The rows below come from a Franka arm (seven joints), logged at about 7 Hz.
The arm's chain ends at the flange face. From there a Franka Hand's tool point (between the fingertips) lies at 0.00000 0.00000 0.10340 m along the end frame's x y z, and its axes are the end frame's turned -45 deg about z.
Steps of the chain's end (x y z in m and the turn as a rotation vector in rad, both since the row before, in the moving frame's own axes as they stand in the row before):
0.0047 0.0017 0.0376 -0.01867 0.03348 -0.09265
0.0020 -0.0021 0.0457 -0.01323 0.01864 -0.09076
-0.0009 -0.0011 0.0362 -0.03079 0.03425 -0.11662
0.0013 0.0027 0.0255 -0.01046 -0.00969 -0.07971
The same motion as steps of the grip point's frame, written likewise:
0.0034 0.0083 0.0375 -0.03688 0.01047 -0.09265
0.0034 0.0022 0.0457 -0.02254 0.00383 -0.09076
0.0007 0.0033 0.0361 -0.04599 0.00245 -0.11662
-0.0025 0.0029 0.0255 -0.00054 -0.01425 -0.07971

